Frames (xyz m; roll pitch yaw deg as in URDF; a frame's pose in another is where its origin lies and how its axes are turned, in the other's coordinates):
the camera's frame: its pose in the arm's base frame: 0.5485 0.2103 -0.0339 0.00 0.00 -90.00
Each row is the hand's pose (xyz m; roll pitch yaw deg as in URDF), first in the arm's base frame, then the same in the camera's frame.
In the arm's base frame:
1: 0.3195 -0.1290 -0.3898 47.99 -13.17 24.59
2: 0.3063 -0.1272 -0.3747 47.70 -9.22 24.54
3: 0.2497 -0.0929 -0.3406 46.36 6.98 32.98
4: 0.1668 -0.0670 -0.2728 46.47 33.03 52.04
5: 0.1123 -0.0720 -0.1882 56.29 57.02 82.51
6: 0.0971 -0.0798 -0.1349 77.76 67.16 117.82
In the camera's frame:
1: 0.3393 -0.2290 -0.3559 47.99 -13.17 114.59
2: 0.3375 -0.2422 -0.3408 47.70 -9.22 114.54
3: 0.3032 -0.2988 -0.3067 46.36 6.98 122.98
4: 0.2773 -0.3817 -0.2389 46.47 33.03 142.04
5: 0.2823 -0.4362 -0.1543 56.29 57.02 172.51
6: 0.2901 -0.4514 -0.1010 77.76 67.16 -152.18

